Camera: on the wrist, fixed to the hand. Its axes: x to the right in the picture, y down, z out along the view.
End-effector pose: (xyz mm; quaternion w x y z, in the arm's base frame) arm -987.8 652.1 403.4 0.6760 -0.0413 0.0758 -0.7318
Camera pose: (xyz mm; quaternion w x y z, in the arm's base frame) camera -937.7 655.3 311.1 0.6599 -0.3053 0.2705 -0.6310
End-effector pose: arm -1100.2 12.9 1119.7 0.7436 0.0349 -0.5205 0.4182
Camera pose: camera -1081.2 93.0 1054.5 0.6591 -0.2082 -0.6770 0.2529
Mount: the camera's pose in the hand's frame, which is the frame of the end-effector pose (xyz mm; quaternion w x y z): -3.4 64.4 -82.9 0.9410 -0.3293 -0.0645 0.0444
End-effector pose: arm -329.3 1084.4 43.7 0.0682 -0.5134 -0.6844 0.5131
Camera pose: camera -235.6 1130.7 33.9 0.1718 0.5029 0.7946 -0.2936
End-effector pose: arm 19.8 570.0 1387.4 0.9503 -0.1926 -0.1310 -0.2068
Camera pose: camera 59.4 590.4 1292.3 0.8315 -0.5133 -0.1079 -0.1831
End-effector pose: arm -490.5 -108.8 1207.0 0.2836 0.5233 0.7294 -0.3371
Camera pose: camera -433.1 -30.9 1247.8 0.5012 0.4097 0.7559 -0.0982
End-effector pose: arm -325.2 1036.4 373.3 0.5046 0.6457 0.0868 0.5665
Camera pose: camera -423.9 1049.3 406.9 0.6679 0.4818 -0.1661 0.5424
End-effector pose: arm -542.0 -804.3 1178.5 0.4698 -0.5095 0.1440 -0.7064
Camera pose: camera -579.5 -857.7 1096.2 0.3149 -0.6733 0.3604 -0.5636
